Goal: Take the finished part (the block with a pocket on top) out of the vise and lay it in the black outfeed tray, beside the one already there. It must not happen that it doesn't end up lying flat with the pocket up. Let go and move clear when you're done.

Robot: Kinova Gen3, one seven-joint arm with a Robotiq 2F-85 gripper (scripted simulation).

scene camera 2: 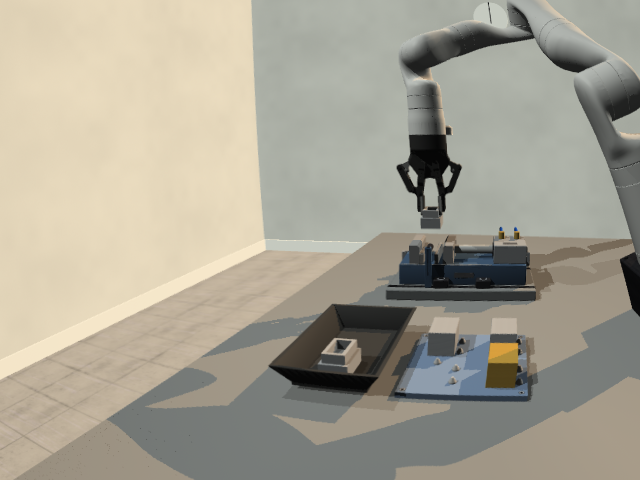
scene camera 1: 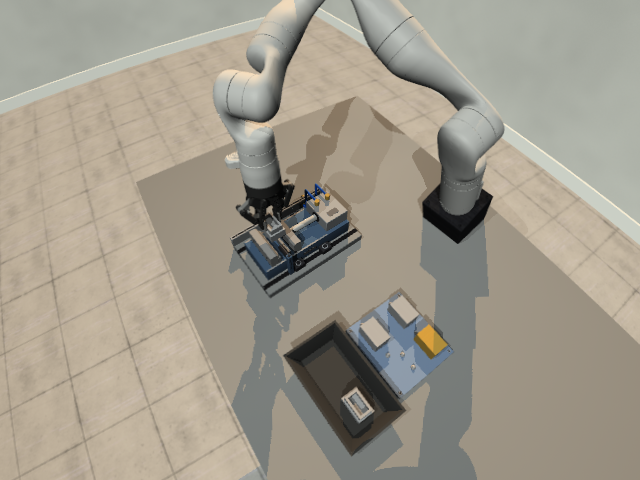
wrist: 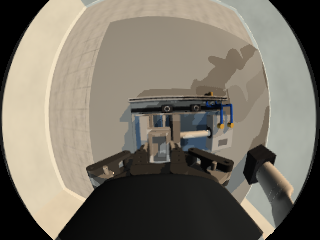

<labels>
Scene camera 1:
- gripper: 271, 224
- blue vise: 307, 235
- light blue plate: 396, 371
</labels>
